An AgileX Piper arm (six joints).
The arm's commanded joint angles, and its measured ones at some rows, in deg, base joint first. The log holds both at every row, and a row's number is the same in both.
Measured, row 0: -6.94, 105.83, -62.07, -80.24, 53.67, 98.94
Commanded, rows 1 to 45: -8.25, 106.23, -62.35, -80.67, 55.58, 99.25; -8.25, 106.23, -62.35, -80.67, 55.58, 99.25; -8.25, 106.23, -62.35, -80.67, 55.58, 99.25; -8.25, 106.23, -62.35, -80.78, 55.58, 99.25; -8.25, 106.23, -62.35, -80.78, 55.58, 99.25; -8.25, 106.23, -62.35, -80.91, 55.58, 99.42; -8.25, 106.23, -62.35, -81.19, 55.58, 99.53; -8.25, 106.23, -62.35, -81.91, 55.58, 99.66; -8.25, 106.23, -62.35, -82.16, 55.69, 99.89; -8.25, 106.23, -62.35, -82.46, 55.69, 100.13; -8.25, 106.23, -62.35, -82.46, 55.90, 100.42; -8.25, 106.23, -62.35, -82.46, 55.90, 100.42; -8.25, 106.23, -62.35, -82.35, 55.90, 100.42; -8.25, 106.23, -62.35, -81.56, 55.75, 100.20; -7.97, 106.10, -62.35, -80.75, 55.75, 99.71; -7.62, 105.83, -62.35, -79.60, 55.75, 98.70; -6.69, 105.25, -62.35, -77.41, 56.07, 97.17; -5.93, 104.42, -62.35, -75.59, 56.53, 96.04; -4.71, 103.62, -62.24, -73.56, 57.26, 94.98; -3.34, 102.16, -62.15, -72.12, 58.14, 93.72; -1.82, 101.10, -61.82, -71.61, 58.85, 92.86; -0.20, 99.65, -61.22, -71.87, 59.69, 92.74; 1.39, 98.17, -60.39, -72.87, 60.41, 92.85; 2.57, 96.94, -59.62, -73.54, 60.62, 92.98; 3.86, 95.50, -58.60, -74.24, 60.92, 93.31; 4.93, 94.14, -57.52, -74.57, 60.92, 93.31; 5.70, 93.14, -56.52, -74.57, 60.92, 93.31; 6.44, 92.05, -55.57, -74.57, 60.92, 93.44; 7.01, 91.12, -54.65, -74.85, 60.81, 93.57; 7.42, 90.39, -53.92, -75.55, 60.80, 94.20; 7.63, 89.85, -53.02, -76.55, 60.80, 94.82; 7.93, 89.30, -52.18, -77.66, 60.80, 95.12; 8.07, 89.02, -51.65, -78.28, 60.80, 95.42; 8.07, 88.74, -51.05, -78.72, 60.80, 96.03; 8.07, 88.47, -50.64, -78.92, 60.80, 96.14; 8.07, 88.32, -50.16, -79.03, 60.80, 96.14; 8.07, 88.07, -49.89, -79.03, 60.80, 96.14; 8.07, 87.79, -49.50, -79.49, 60.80, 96.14; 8.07, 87.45, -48.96, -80.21, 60.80, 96.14; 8.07, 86.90, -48.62, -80.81, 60.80, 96.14; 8.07, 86.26, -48.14, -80.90, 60.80, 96.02; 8.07, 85.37, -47.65, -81.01, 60.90, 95.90; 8.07, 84.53, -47.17, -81.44, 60.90, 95.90; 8.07, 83.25, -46.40, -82.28, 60.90, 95.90; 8.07, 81.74, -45.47, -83.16, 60.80, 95.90
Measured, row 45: 7.96, 86.24, -47.90, -79.92, 60.43, 95.72
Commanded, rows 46 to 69: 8.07, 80.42, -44.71, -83.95, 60.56, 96.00; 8.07, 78.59, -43.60, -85.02, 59.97, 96.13; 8.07, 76.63, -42.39, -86.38, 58.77, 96.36; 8.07, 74.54, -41.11, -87.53, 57.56, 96.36; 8.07, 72.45, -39.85, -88.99, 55.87, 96.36; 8.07, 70.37, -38.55, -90.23, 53.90, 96.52; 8.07, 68.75, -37.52, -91.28, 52.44, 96.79; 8.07, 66.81, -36.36, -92.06, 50.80, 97.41; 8.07, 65.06, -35.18, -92.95, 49.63, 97.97; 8.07, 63.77, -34.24, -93.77, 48.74, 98.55; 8.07, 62.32, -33.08, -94.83, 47.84, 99.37; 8.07, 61.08, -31.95, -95.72, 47.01, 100.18; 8.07, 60.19, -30.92, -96.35, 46.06, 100.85; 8.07, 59.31, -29.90, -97.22, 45.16, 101.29; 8.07, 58.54, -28.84, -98.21, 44.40, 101.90; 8.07, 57.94, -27.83, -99.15, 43.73, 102.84; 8.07, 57.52, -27.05, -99.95, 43.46, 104.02; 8.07, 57.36, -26.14, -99.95, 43.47, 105.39; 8.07, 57.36, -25.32, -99.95, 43.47, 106.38; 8.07, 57.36, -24.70, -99.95, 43.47, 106.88; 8.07, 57.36, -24.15, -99.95, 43.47, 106.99; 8.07, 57.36, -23.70, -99.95, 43.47, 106.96; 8.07, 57.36, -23.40, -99.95, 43.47, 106.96; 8.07, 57.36, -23.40, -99.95, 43.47, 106.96
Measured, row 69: 7.96, 57.68, -24.57, -98.68, 43.86, 105.84
